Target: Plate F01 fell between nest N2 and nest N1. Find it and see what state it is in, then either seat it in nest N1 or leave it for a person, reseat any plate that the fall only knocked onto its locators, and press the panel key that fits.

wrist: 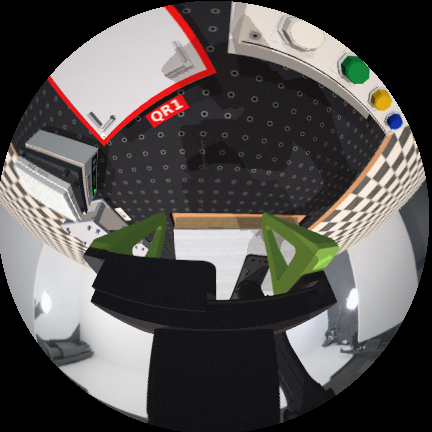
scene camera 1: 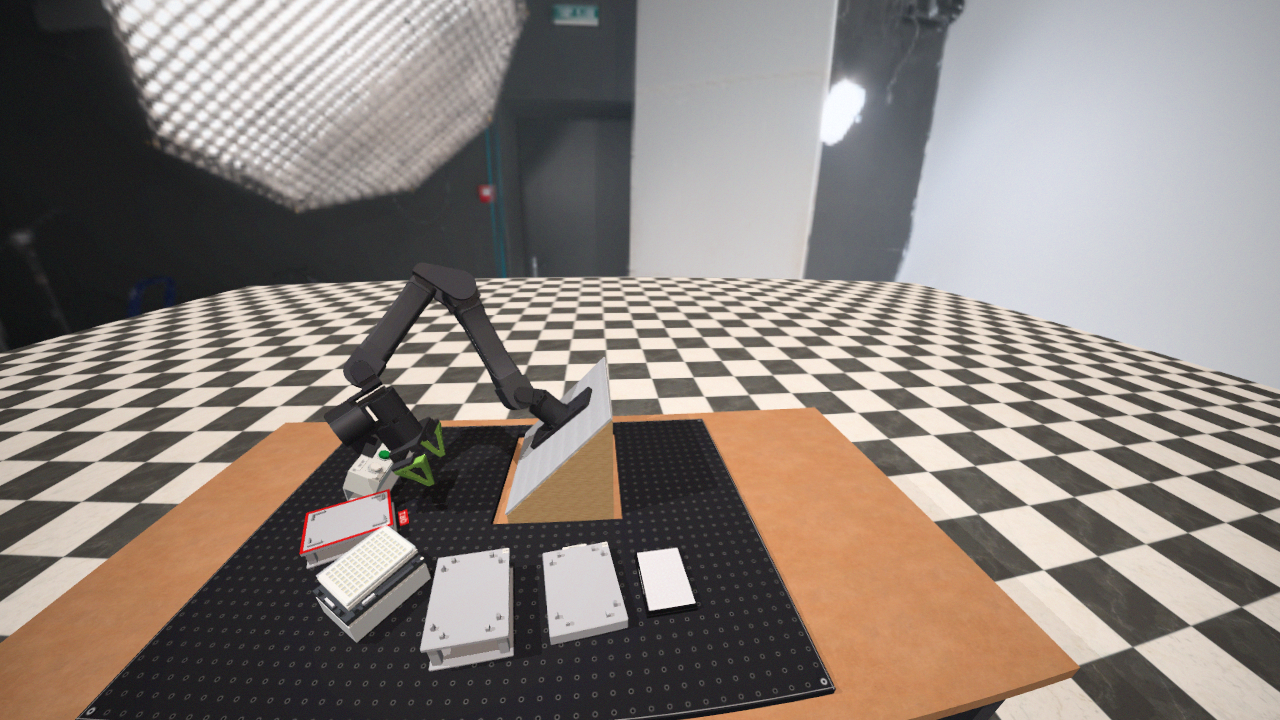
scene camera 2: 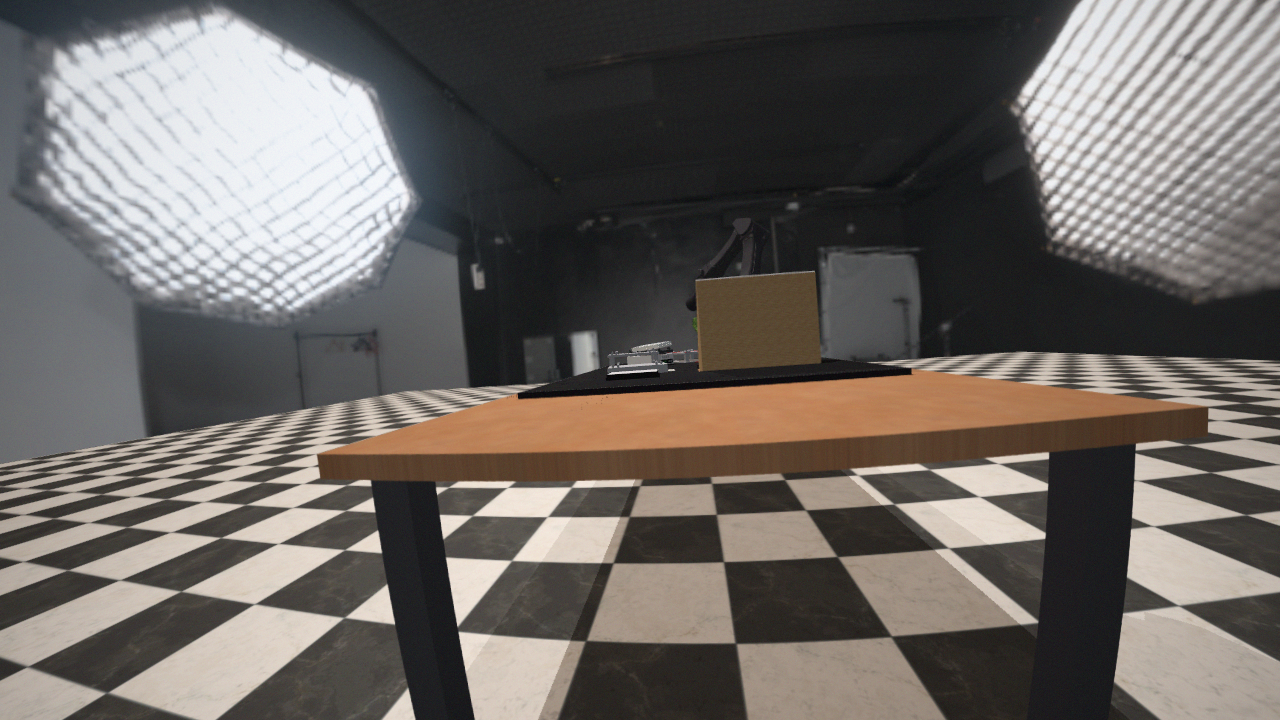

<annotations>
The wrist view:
gripper: 213,217
button box: 248,37
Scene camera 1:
button box: 367,476
</annotations>
